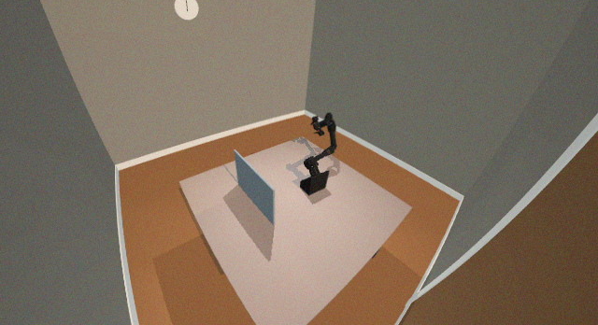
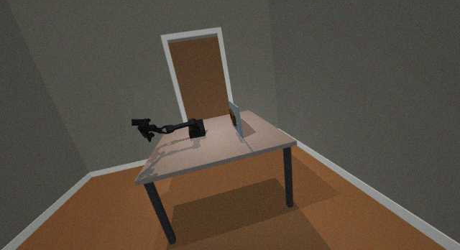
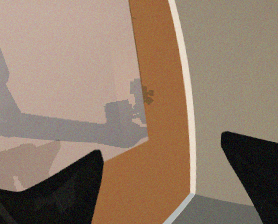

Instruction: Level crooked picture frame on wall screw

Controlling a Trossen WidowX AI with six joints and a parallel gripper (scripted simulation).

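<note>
The picture frame lies 77 cm ahead of my gripper tip, 37 cm to the left of it and 5 cm below it. The rest, counted from my gripper tip: wall panel 78 cm ahead, 37 cm to the left, 6 cm below.
</note>
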